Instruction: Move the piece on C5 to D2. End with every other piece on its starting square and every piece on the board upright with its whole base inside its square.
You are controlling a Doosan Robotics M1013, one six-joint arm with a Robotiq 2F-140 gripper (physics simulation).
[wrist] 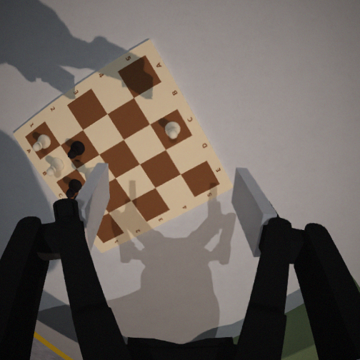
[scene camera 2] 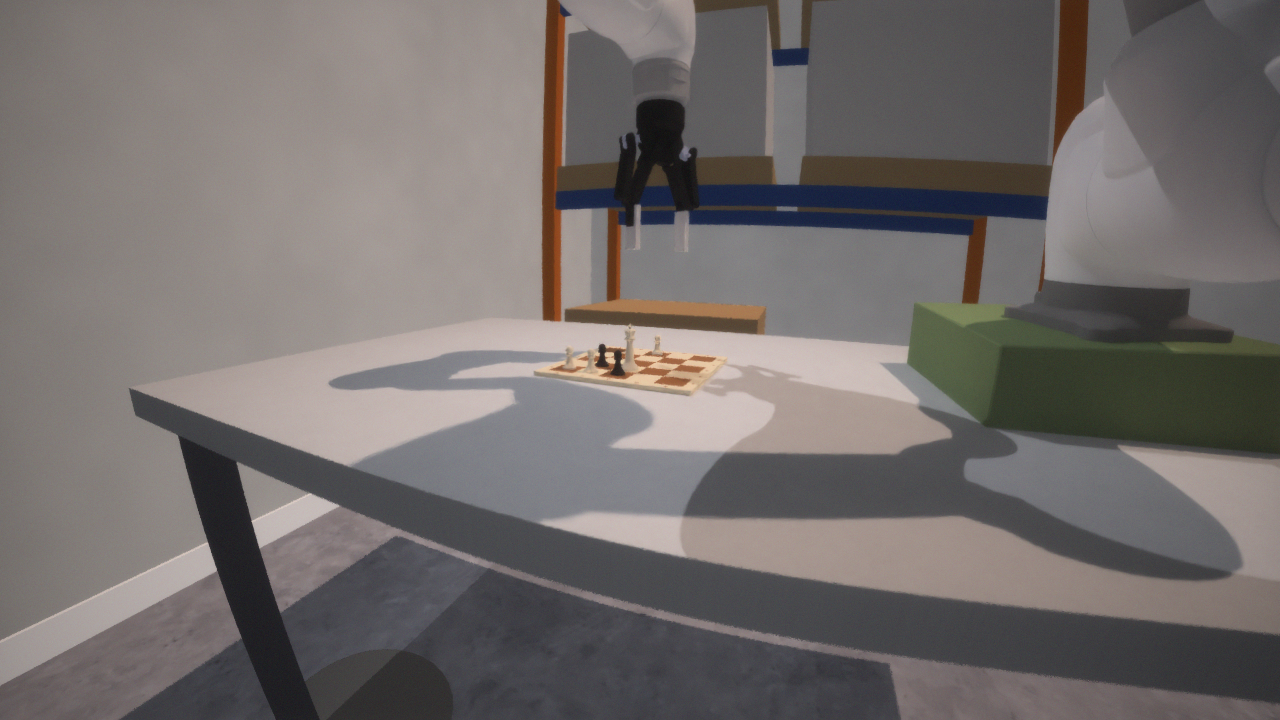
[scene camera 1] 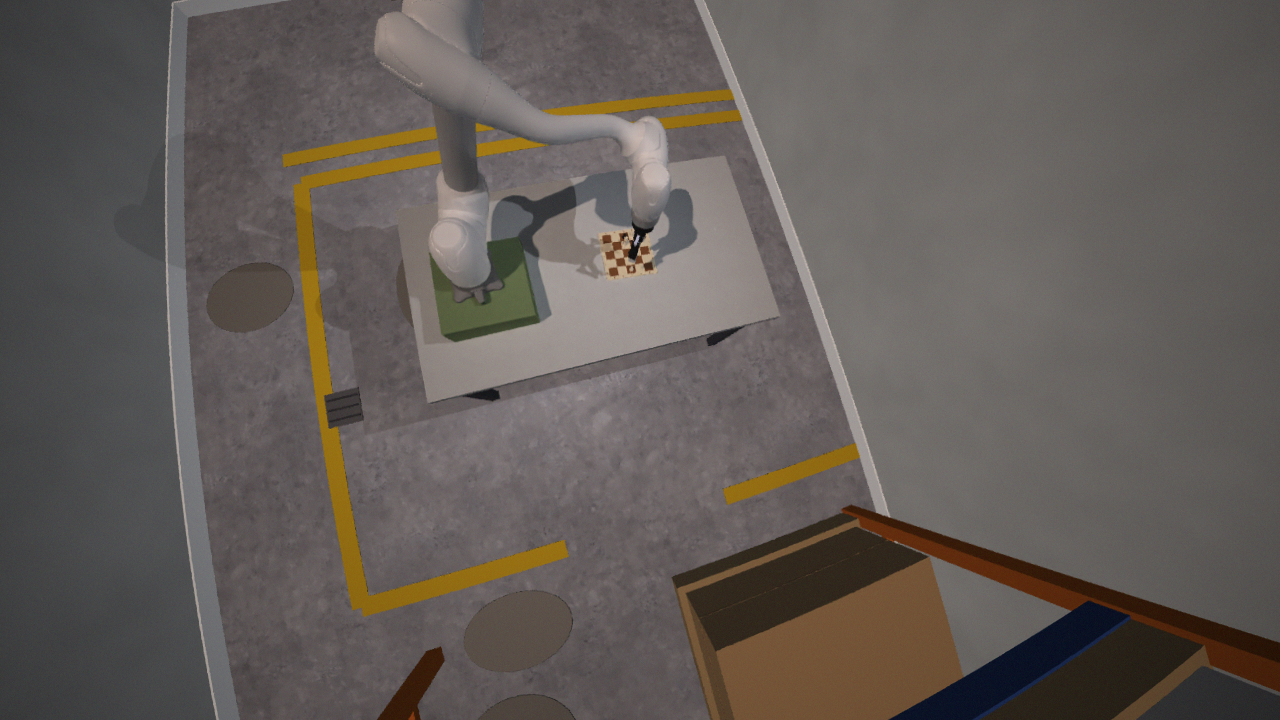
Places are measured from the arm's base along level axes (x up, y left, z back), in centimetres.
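Pixels of known places: gripper, fingertip midpoint: point(scene camera 2: 657, 250); arm's base, link origin: point(scene camera 2: 1104, 327) point(scene camera 1: 473, 275).
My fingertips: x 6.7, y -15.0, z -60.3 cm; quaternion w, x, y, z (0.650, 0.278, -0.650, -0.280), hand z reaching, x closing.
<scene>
For each thing: its middle in the pictures, then the offset to it from my fingertips. Level surfaces: height alone.
- white pawn, body centre: point(scene camera 2: 657, 344) dy -0.1, dx -15.0, dz +0.3 cm
- chessboard, body centre: point(scene camera 2: 639, 365) point(scene camera 1: 627, 253) dy +7.5, dx -16.9, dz -1.2 cm
- tall white piece, body centre: point(scene camera 2: 629, 346) dy +11.7, dx -13.5, dz -1.8 cm
- A1, body centre: point(scene camera 2: 569, 357) dy +13.3, dx -15.0, dz -9.9 cm
- B1, body centre: point(scene camera 2: 591, 360) dy +14.4, dx -15.0, dz -6.4 cm
- B2, body centre: point(scene camera 2: 602, 354) dy +10.5, dx -15.0, dz -6.0 cm
- C1, body centre: point(scene camera 2: 617, 362) dy +14.7, dx -15.0, dz -2.7 cm
- light table, surface height: dx -17.2 cm
A white pawn point(scene camera 2: 657, 345) point(wrist: 172, 130) stands upright on C5 of the chessboard point(scene camera 1: 619, 274) point(scene camera 2: 673, 381) point(wrist: 112, 90). The brown square D2 point(wrist: 116, 194) bears no piece; the left finger partly hides it. A tall white piece point(scene camera 2: 630, 351) stands on C2, mostly hidden by that finger in the wrist view. White pawns stand on A1 point(scene camera 2: 569, 359) point(wrist: 41, 143) and B1 point(scene camera 2: 590, 362) point(wrist: 55, 166). Black pawns stand on B2 point(scene camera 2: 602, 356) point(wrist: 76, 149) and C1 point(scene camera 2: 617, 364) point(wrist: 74, 188). My gripper point(scene camera 1: 634, 254) point(scene camera 2: 657, 240) point(wrist: 171, 182) is partly open, empty, and high above the board.
The board lies on a light table point(scene camera 1: 581, 344) point(scene camera 2: 402, 438). The arm's base stands on a green block point(scene camera 1: 492, 313) point(scene camera 2: 1100, 385) at the table's other end. A cardboard box point(scene camera 1: 832, 635) and orange rack parts are off beyond the table.
</scene>
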